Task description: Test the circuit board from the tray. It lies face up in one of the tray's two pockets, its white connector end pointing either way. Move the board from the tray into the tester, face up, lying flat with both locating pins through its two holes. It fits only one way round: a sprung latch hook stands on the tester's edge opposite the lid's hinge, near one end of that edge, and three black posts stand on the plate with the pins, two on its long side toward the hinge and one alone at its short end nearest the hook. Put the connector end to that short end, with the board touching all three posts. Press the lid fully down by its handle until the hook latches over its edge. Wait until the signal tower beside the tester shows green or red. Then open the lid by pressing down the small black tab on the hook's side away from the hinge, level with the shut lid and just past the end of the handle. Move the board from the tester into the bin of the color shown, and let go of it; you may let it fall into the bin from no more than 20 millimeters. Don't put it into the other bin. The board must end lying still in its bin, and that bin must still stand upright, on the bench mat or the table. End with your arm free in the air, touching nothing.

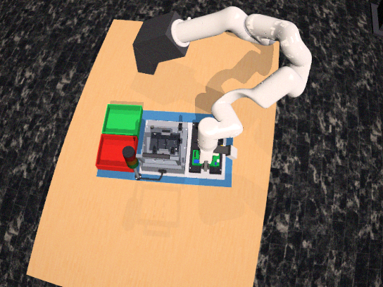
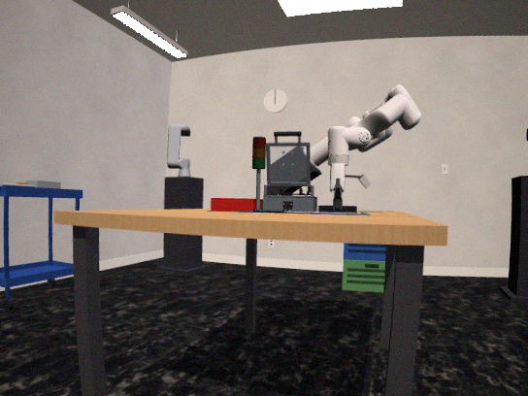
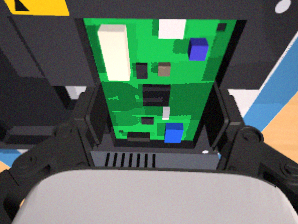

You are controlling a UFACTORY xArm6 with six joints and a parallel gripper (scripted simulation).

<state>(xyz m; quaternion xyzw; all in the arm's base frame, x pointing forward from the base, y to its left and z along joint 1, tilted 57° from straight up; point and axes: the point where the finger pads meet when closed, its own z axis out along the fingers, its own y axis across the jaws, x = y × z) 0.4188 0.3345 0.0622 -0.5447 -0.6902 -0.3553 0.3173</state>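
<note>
Now: hand 170 mm to the left of the tester plate and 50 mm below it. Also, from my hand: tester lid 160 mm above, 150 mm to the right, 120 mm ahead; then black tab 130 mm to the right, 80 mm behind, 60 mm above; then red bin 360 mm to the right, 80 mm ahead, 10 mm below.
</note>
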